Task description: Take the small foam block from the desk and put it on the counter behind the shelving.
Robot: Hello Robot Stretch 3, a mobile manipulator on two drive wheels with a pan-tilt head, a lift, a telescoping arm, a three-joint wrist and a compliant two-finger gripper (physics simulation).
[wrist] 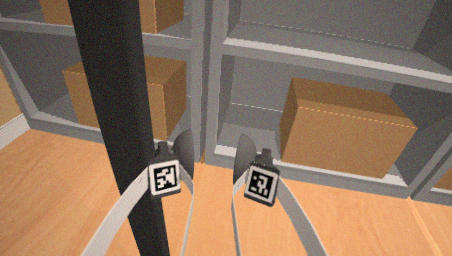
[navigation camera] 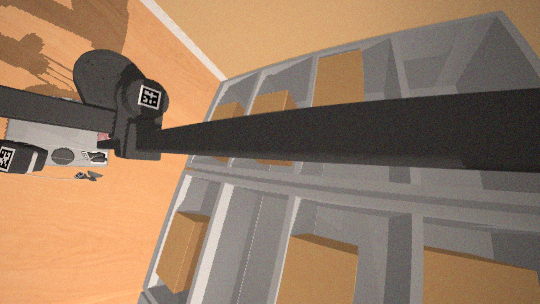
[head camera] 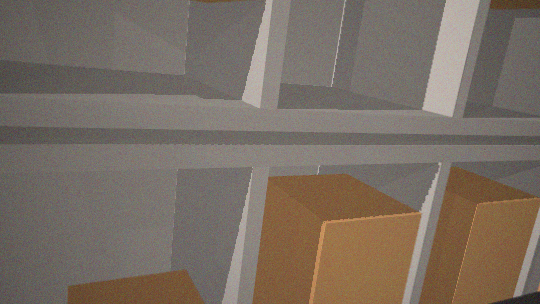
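Where they show: gripper, fingertip midpoint: (navigation camera: 104, 167); robot's base, origin of the base link: (navigation camera: 64, 154).
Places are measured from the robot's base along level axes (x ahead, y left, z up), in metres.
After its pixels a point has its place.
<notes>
In the wrist view my gripper (wrist: 214, 149) @(y 0.100, x 0.010, z 0.603 m) is open, its two dark fingertips apart with floor and shelf frame showing between them. No foam block shows between the fingers. The grey shelving (head camera: 350, 124) @(y 0.678, x 0.070, z 0.800 m) (navigation camera: 417, 250) @(y 0.639, x 0.199, z 1.432 m) (wrist: 198, 90) fills much of all three views; in the wrist view it stands beyond the fingertips. I cannot make out the foam block, the desk or the counter in any view. A small pinkish patch (navigation camera: 103, 136) @(y 0.135, x -0.112, z 0.161 m) shows beside dark robot parts in the navigation view; I cannot tell what it is.
Brown boxes (head camera: 370, 260) (navigation camera: 322, 270) (wrist: 345, 135) sit in several shelf compartments. A long black beam (navigation camera: 350, 130) (wrist: 112, 100) crosses the navigation and wrist views in front of the shelving. Wooden floor (navigation camera: 75, 240) @(y 0.072, x 0.467, z 0.001 m) (wrist: 50, 200) lies beside the shelving. A tan wall (navigation camera: 300, 25) @(y 0.775, x -0.914, z 0.928 m) rises behind it.
</notes>
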